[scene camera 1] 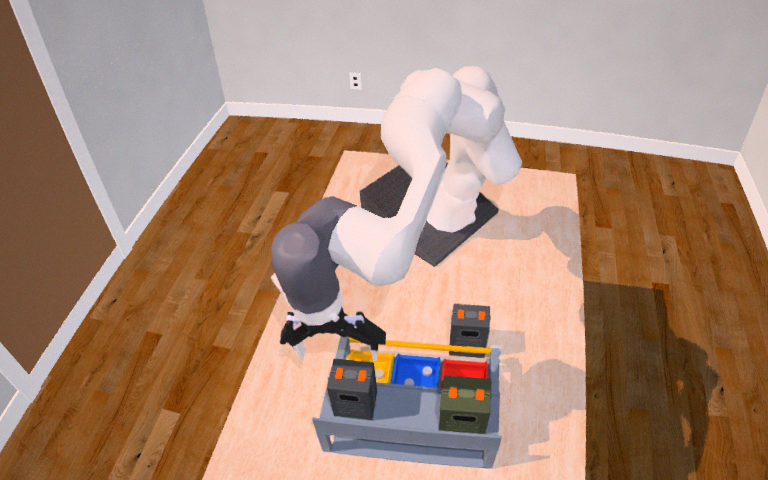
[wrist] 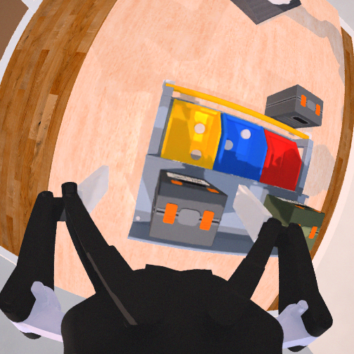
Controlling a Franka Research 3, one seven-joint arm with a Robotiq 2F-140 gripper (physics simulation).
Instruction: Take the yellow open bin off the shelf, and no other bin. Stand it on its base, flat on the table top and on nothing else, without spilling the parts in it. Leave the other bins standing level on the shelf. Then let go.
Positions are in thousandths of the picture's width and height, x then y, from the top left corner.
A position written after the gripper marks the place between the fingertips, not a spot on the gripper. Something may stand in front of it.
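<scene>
You'd find the gripper in scene camera 1 (442,739), and it's in the wrist view (490,527) as well. There's a blue bin, which is in scene camera 1 (528,764) and also in the wrist view (696,445). A red bin is there too, showing in scene camera 1 (587,766) and in the wrist view (798,462).
</scene>
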